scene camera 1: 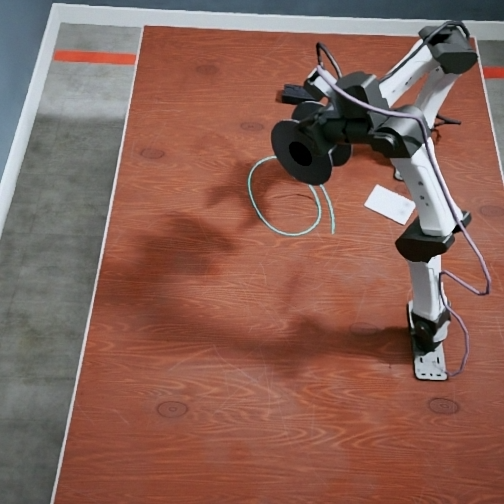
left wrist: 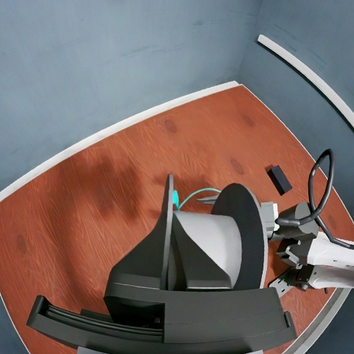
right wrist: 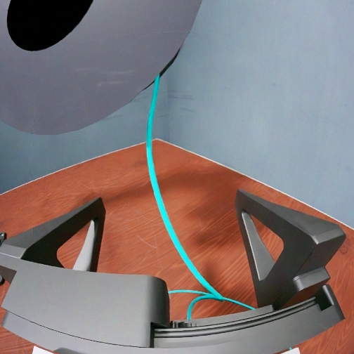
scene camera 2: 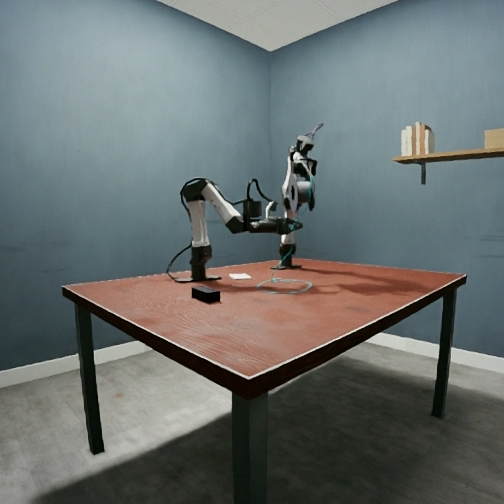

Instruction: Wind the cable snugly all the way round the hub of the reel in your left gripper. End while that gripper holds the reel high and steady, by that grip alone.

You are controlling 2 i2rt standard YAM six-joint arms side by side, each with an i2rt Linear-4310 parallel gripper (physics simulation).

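Observation:
My left gripper (scene camera 1: 316,131) (left wrist: 167,218) is shut on the reel (scene camera 1: 285,145) (scene camera 2: 302,190) (left wrist: 215,245) (right wrist: 110,75) by its near flange and holds it high above the table. The hub is light grey and its visible side is bare. The cyan cable (scene camera 1: 292,234) (left wrist: 175,200) (right wrist: 150,150) shows beside the held flange, hangs from the reel and lies in a loop on the table. My right gripper (scene camera 2: 301,226) (right wrist: 168,201) is open below the reel. In the right wrist view the cable hangs between its spread fingers, with gaps on both sides.
A black block (scene camera 1: 297,94) (scene camera 2: 206,294) (left wrist: 279,180) lies on the table (scene camera 2: 240,345). A white card (scene camera 1: 390,204) (scene camera 2: 240,276) lies near the arm bases. A shelf (scene camera 2: 450,156) with books is on the wall. The right arm reaches under the left arm.

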